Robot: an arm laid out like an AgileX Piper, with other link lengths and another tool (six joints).
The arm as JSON. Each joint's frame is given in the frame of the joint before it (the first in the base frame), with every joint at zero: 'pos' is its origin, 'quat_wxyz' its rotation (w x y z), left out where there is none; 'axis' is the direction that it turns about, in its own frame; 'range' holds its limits. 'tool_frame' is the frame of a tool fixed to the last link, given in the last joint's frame.
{
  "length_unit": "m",
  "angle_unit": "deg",
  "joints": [
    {
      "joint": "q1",
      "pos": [
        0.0,
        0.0,
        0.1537
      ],
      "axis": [
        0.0,
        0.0,
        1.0
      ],
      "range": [
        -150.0,
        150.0
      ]
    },
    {
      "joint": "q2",
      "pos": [
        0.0,
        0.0,
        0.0
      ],
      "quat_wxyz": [
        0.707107,
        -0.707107,
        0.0,
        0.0
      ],
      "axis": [
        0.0,
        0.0,
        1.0
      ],
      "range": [
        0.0,
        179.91
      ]
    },
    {
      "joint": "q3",
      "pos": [
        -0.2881,
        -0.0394,
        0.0
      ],
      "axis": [
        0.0,
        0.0,
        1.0
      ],
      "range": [
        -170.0,
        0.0
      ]
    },
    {
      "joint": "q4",
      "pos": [
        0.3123,
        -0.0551,
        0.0
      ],
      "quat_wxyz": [
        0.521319,
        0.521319,
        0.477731,
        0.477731
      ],
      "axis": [
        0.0,
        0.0,
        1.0
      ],
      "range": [
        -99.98,
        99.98
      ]
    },
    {
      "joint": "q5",
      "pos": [
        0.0,
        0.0,
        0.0
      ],
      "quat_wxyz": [
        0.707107,
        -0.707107,
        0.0,
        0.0
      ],
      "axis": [
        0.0,
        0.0,
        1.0
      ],
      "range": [
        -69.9,
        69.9
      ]
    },
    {
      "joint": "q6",
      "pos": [
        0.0,
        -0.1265,
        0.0
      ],
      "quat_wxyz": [
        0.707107,
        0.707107,
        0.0,
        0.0
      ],
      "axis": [
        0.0,
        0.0,
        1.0
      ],
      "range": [
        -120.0,
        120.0
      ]
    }
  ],
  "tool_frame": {
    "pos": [
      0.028,
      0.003,
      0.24
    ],
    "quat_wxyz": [
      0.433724,
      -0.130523,
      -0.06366,
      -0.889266
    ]
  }
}
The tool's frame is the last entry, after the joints.
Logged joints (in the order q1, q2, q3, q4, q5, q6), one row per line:
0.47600, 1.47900, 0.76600, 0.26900, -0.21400, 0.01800
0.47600, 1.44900, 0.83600, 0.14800, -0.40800, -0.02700
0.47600, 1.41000, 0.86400, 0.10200, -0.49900, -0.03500
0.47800, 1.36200, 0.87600, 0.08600, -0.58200, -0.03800
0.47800, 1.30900, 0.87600, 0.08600, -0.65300, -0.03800
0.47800, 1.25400, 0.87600, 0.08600, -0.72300, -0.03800
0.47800, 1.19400, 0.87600, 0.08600, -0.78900, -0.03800
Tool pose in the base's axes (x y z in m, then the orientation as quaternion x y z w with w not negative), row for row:
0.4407, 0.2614, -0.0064, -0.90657, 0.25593, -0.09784, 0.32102
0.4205, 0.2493, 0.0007, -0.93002, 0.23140, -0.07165, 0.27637
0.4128, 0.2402, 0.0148, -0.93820, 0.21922, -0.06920, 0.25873
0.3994, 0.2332, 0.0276, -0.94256, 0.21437, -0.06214, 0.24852
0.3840, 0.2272, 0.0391, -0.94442, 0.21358, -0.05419, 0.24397
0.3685, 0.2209, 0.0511, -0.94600, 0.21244, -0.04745, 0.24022
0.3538, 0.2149, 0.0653, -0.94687, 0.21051, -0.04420, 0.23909
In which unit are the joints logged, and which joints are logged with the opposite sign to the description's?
The joints are logged in radians. Opposite sign: q3, q5, q6.
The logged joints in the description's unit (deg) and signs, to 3 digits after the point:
27.273, 84.740, -43.889, 15.413, 12.261, -1.031
27.273, 83.022, -47.899, 8.480, 23.377, 1.547
27.273, 80.787, -49.504, 5.844, 28.591, 2.005
27.387, 78.037, -50.191, 4.927, 33.346, 2.177
27.387, 75.000, -50.191, 4.927, 37.414, 2.177
27.387, 71.849, -50.191, 4.927, 41.425, 2.177
27.387, 68.411, -50.191, 4.927, 45.206, 2.177

